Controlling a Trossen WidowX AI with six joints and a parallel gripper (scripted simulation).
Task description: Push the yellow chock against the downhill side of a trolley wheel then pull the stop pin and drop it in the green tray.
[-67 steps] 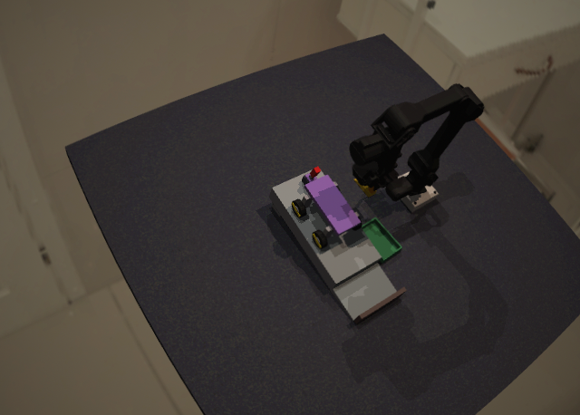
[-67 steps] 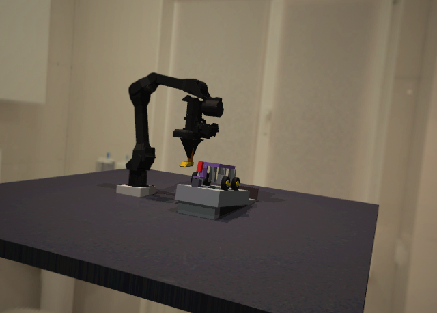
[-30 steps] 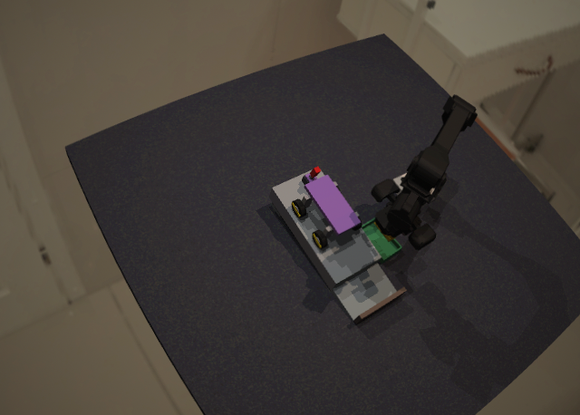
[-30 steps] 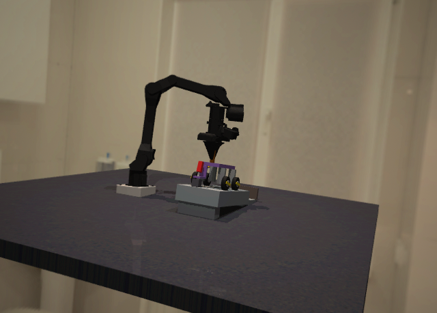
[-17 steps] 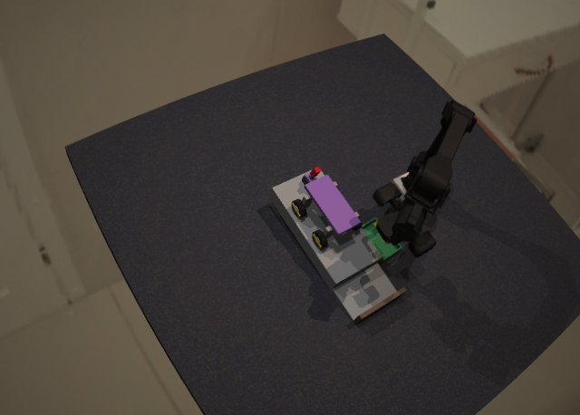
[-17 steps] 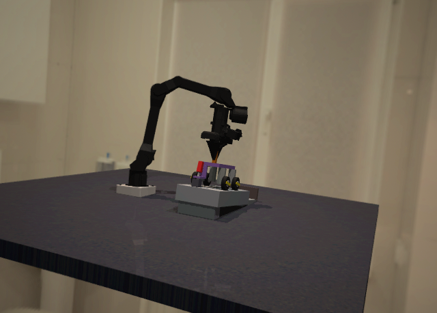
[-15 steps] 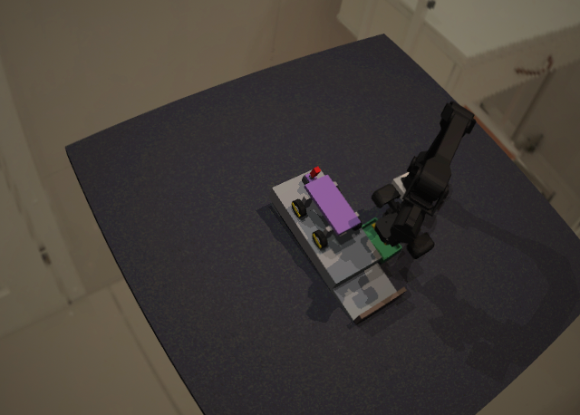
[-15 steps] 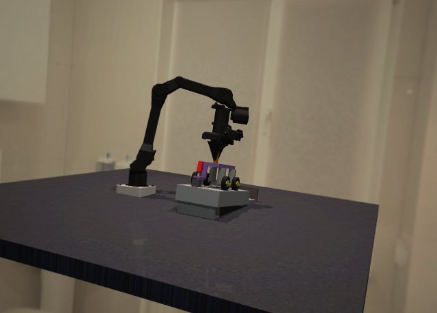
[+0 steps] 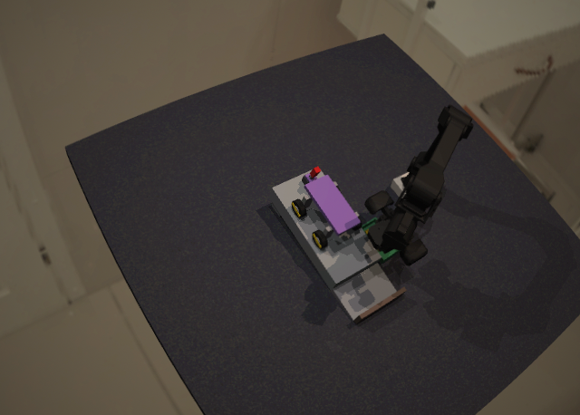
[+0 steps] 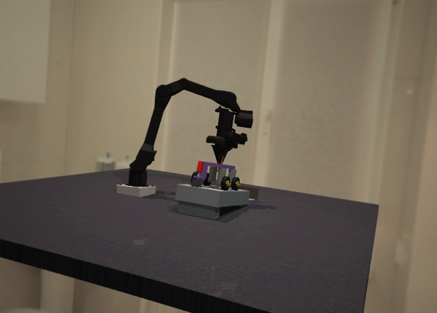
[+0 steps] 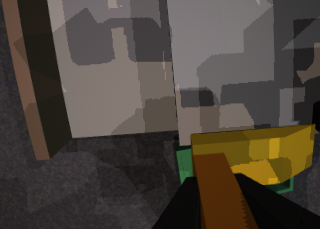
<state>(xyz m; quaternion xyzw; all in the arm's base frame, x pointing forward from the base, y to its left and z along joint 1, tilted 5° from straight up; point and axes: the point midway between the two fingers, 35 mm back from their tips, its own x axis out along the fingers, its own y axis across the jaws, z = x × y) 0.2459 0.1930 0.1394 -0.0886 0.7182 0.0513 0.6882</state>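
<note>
The red-headed stop pin lies 90 mm ahead of my gripper tip, 250 mm to the right of it and 10 mm below it. Round my gripper tip: purple trolley: 90 mm ahead, 140 mm to the right, 30 mm below; brown lip: 30 mm ahead, 120 mm to the left, 110 mm below; yellow chock: 20 mm to the right, 10 mm below.
</note>
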